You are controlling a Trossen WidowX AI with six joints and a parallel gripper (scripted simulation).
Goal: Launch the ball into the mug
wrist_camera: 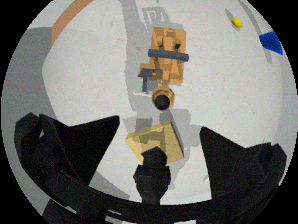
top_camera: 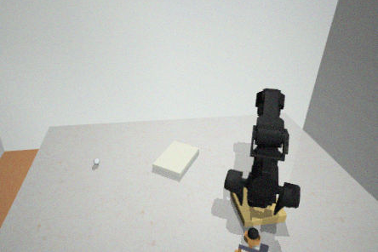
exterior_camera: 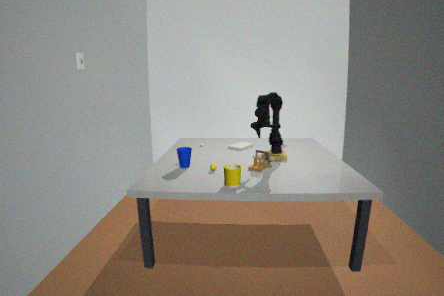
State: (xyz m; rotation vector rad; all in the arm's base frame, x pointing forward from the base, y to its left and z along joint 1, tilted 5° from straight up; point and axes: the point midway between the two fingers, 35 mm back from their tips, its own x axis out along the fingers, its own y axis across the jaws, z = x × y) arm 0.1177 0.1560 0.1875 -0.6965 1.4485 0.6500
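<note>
Right now the black ball is 10 mm behind my gripper tip, 10 mm to the right of it and 110 mm below it. From my gripper tip the other things lie so: yellow mug (270 mm ahead, 320 mm to the left, 140 mm below); then catapult (20 mm ahead, 50 mm to the left, 120 mm below); then yellow ball (350 mm ahead, 80 mm to the left, 150 mm below).
</note>
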